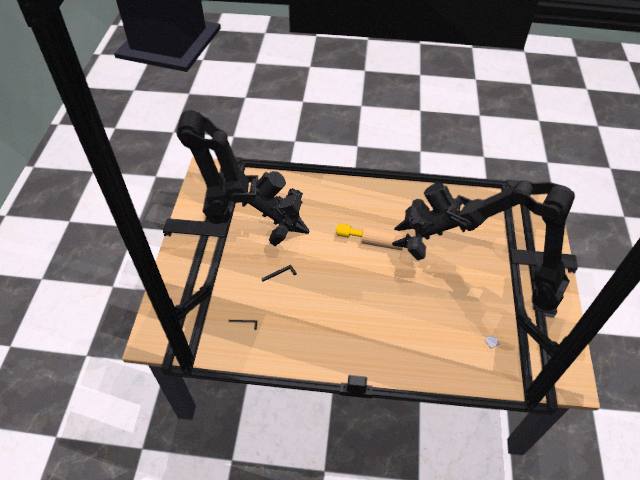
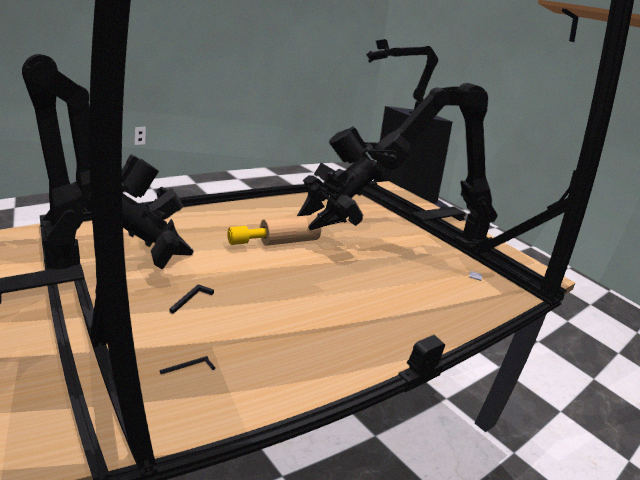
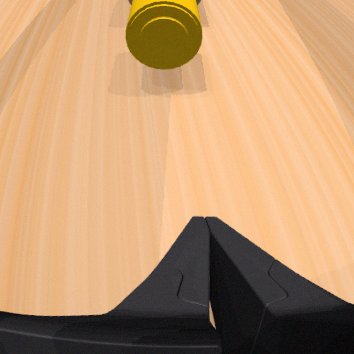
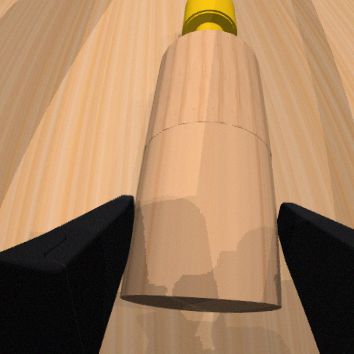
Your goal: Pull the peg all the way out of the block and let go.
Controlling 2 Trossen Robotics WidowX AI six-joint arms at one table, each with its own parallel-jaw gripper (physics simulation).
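Where they show: left gripper, between the fingertips: [image 1: 308, 232] [image 2: 192, 252] [image 3: 202, 227]; right gripper, between the fingertips: [image 1: 393, 237] [image 2: 303, 223] [image 4: 207, 211]; left arm's base, origin of its link: [image 1: 217, 218] [image 2: 62, 264]; right arm's base, origin of its link: [image 1: 544, 302] [image 2: 474, 236].
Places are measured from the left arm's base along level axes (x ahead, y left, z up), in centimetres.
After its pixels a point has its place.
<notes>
The wooden cylindrical block [image 1: 379, 238] @[x 49.1, y 4.3, z 2.8 cm] [image 2: 289, 231] @[x 48.6, y 3.7, z 1.9 cm] [image 4: 207, 165] @[x 52.0, y 6.3, z 3.7 cm] lies along the middle of the table. My right gripper [image 1: 398, 235] @[x 52.9, y 6.5, z 2.2 cm] [image 2: 305, 221] @[x 52.9, y 6.5, z 2.2 cm] [image 4: 207, 211] @[x 52.9, y 6.5, z 2.2 cm] is shut on it near its right end. The yellow peg [image 1: 343, 230] @[x 38.2, y 4.6, z 2.2 cm] [image 2: 238, 235] @[x 37.6, y 4.0, z 1.6 cm] [image 3: 164, 37] @[x 36.0, y 5.6, z 1.0 cm] [image 4: 210, 10] @[x 39.8, y 5.7, z 2.6 cm] points out of the block's left end, its thick head and part of its thin shaft showing; the rest of the shaft is hidden. My left gripper [image 1: 308, 231] @[x 27.8, y 3.8, z -1.5 cm] [image 2: 191, 252] @[x 27.8, y 3.8, z -1.5 cm] [image 3: 202, 227] @[x 27.8, y 3.8, z -1.5 cm] is shut and empty, to the left of the peg's head and apart from it.
Two black hex keys [image 1: 278, 273] @[x 23.9, y -13.0, z -1.4 cm] [image 1: 242, 321] @[x 19.7, y -30.5, z -1.4 cm] [image 2: 185, 299] @[x 23.2, y -13.6, z -1.3 cm] [image 2: 185, 364] @[x 20.0, y -30.3, z -1.4 cm] lie at the front left of the table. A small pale piece [image 1: 491, 342] @[x 84.9, y -17.6, z -1.6 cm] [image 2: 475, 275] @[x 84.9, y -17.3, z -1.6 cm] lies at the front right. A small black box [image 1: 356, 384] @[x 53.8, y -41.1, z 3.4 cm] [image 2: 427, 353] @[x 52.3, y -41.6, z 2.9 cm] sits on the front frame rail.
</notes>
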